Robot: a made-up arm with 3 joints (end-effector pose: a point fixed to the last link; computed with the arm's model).
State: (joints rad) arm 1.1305 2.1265 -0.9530
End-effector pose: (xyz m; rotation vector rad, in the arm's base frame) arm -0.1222 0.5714 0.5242 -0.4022 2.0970 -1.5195
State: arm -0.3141 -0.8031 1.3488
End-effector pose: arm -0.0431 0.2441 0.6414 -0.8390 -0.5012 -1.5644
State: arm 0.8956 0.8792 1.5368
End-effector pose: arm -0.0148 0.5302 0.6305 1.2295 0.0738 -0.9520
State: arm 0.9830 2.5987 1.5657
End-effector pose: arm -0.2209 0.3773 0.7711 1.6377 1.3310 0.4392
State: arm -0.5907 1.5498 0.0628
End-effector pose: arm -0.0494 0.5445 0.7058 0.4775 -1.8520 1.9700
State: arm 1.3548 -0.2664 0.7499
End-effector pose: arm 0.1388 0.2796 0.6116 1.5176 -0.7806 -2.0028
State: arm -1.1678 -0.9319 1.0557
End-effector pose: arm -0.0104 0.2111 0.7483 -1.5283 -0.2260 -1.2439
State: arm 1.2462 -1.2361 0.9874
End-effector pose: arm 0.0296 0.1719 0.6415 0.7004 -1.8870 -2.2528
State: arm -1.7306 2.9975 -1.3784
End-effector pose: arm 0.3333 0.5236 0.8895 0.9228 -1.1346 -0.9290
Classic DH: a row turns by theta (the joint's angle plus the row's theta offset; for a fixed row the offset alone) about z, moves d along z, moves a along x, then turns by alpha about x. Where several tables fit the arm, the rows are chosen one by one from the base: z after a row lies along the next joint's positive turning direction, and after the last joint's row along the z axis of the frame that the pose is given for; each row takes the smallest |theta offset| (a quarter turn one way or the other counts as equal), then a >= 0, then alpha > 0; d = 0 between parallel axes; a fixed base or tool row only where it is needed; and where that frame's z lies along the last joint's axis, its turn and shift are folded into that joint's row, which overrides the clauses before.
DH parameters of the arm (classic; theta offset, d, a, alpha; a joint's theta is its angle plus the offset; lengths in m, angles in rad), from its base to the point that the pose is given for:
base (fixed): 0.0659 0.7185 0.0729 1.4935
joint 1: 1.5657 -0.3463 0.0761 1.5051
joint 2: -1.4934 -0.1818 -0.0182 -1.5708
joint 3: 0.6544 0 -0.1229 0
tool (fixed): 0.9164 -0.1875 0 0

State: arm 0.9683 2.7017 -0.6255
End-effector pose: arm -0.2226 0.5392 0.6553 -0.5218 2.1593 -0.7554
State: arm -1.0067 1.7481 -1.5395
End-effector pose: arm -0.0792 0.5825 0.9127 1.4628 -0.6114 0.3318
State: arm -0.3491 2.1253 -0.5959
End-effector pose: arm -0.0901 0.5949 0.7962 0.8522 -2.1189 1.1218
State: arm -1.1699 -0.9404 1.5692
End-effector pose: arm -0.0603 0.2460 0.7490 -1.4691 0.1569 -0.8258
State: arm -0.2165 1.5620 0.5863
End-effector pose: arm -0.0076 0.5435 0.7185 0.3879 1.9948 -2.0494
